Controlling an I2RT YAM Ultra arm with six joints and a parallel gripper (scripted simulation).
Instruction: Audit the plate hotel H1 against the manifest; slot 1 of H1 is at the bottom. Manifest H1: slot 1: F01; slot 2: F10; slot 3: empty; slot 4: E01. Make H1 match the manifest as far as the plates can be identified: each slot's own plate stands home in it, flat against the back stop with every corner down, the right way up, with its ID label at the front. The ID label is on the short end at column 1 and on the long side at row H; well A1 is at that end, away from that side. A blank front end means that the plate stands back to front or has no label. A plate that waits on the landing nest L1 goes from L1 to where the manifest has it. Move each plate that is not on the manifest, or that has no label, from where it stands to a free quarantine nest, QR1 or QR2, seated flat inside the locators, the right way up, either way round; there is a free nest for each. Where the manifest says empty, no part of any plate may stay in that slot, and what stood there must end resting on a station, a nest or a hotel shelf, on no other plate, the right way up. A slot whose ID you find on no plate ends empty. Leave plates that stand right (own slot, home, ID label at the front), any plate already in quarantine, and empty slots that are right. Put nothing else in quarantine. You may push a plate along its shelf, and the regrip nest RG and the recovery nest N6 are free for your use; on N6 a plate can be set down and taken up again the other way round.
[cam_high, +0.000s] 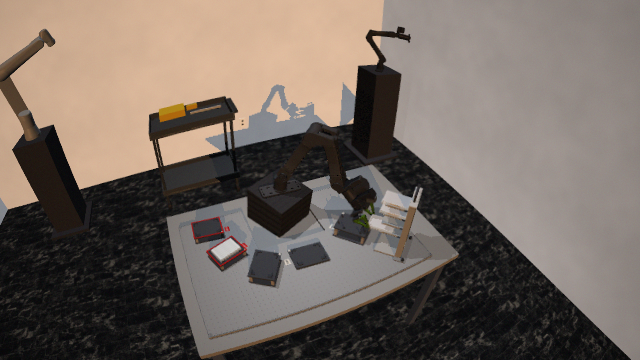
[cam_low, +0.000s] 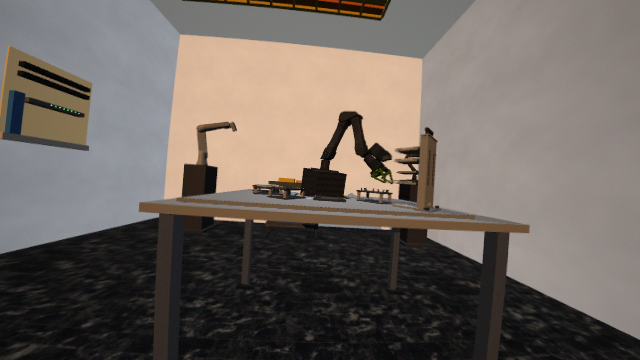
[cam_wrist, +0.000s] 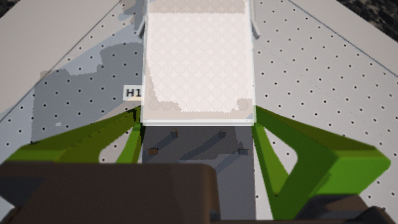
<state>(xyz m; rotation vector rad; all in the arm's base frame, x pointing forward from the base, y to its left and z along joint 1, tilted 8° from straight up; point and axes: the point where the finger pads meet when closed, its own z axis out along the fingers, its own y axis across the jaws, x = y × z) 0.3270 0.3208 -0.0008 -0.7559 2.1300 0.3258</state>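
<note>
Now: hand 5 cm short of the white plate and 4 cm to the right of it. From my hand the other things lie so: A1 mark 16 cm behind, 6 cm below, 5 cm to the right; dark regrip nest 6 cm below, 6 cm behind, 5 cm to the right; H1 tag 12 cm below, 11 cm to the left, 2 cm behind.
</note>
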